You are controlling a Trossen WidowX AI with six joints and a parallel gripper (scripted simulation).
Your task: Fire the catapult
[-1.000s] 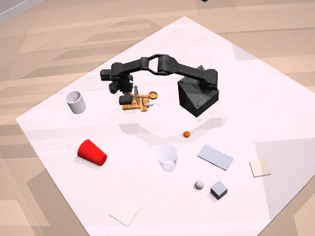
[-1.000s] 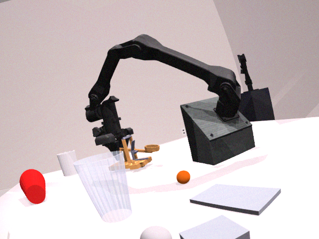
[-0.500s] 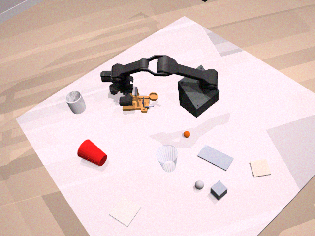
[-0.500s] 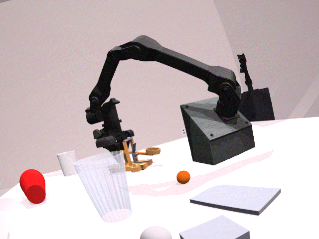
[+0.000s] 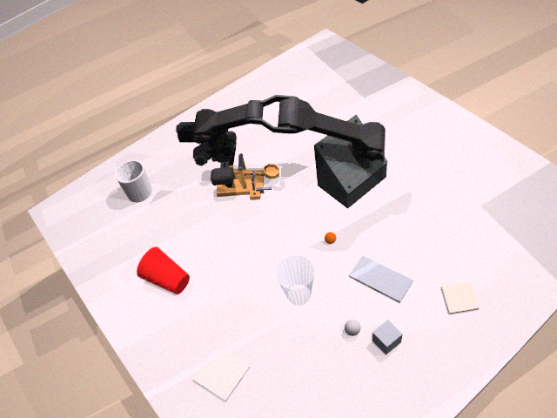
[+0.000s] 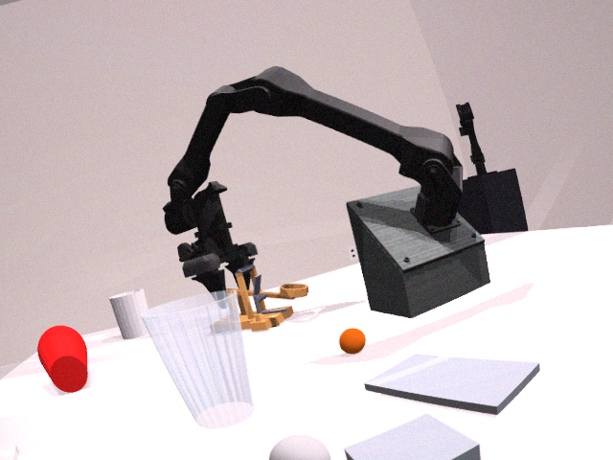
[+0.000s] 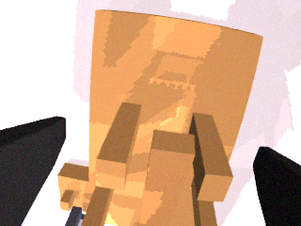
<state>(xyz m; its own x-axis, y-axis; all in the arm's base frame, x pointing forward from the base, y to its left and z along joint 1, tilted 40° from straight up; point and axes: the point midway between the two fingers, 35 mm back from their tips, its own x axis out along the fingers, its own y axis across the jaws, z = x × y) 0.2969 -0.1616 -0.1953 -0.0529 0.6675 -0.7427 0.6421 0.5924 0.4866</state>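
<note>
Now: the orange ball 7 cm behind my gripper tip, 35 cm to the left of it and 3 cm below it. The rest, counted from my gripper tip: wooden catapult (4 cm behind, 5 cm to the left, 1 cm above); white mug (23 cm ahead, 20 cm to the right, 2 cm below); clear ribbed cup (10 cm ahead, 42 cm to the left, 2 cm below).
</note>
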